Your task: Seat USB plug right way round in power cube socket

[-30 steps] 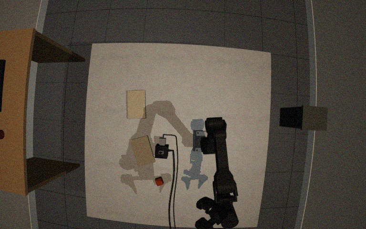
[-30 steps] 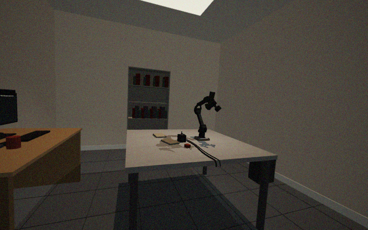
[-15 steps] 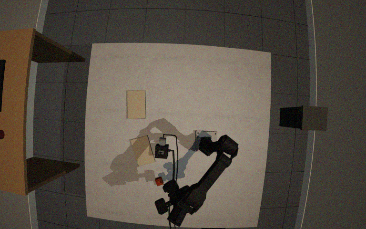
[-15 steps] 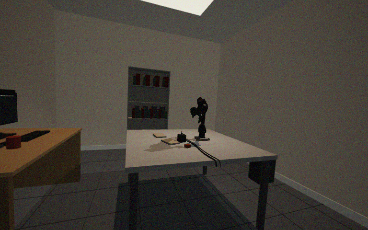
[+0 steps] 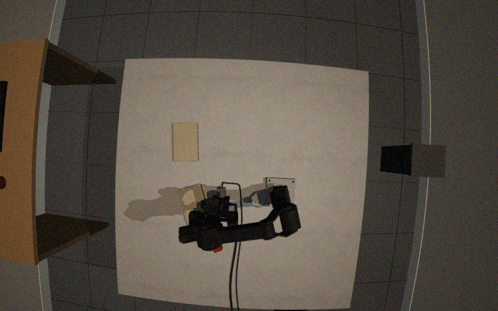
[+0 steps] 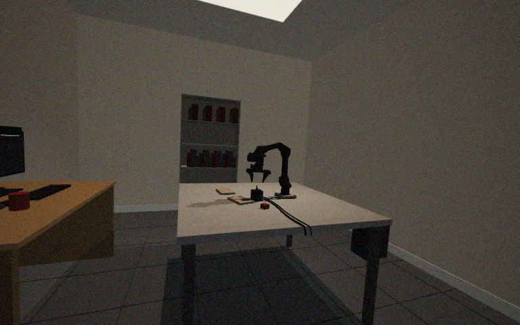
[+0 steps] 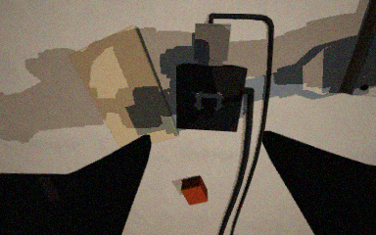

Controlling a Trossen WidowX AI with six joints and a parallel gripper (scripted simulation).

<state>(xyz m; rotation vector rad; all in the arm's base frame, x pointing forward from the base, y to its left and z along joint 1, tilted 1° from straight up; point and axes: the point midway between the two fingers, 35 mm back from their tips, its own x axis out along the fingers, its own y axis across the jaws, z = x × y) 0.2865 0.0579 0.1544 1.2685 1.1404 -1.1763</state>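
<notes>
The metal socket lies 1 cm behind my gripper tip, 1 cm to the right of it and 7 cm below it. From my gripper tip the other things lie so: small red block 3 cm ahead, 21 cm to the left, 13 cm below.
</notes>
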